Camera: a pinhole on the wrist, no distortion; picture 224 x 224 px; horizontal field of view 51.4 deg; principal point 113.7 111.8 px. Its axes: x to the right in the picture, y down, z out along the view. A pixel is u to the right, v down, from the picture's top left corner.
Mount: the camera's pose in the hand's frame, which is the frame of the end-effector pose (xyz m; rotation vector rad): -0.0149 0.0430 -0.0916 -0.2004 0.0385 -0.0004
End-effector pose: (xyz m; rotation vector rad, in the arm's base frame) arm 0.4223 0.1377 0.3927 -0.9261 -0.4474 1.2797
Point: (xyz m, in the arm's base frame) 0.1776 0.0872 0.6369
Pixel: 10.9 8.2
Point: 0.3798 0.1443 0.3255
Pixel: 162.8 157.5
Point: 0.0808 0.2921 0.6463
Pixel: 112.4 49.8
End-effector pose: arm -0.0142 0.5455 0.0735 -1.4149 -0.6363 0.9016
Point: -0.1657 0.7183 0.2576
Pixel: outside the picture
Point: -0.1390 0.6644 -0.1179
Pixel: 167.5 200.7
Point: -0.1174 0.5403 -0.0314
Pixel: 64.7 167.2
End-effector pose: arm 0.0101 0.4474 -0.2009 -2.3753 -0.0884 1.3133
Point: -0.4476 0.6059 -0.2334
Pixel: 24.1 12.6
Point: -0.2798 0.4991 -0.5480
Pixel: 169.3 105.0
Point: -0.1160 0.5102 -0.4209
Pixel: 204.5 68.2
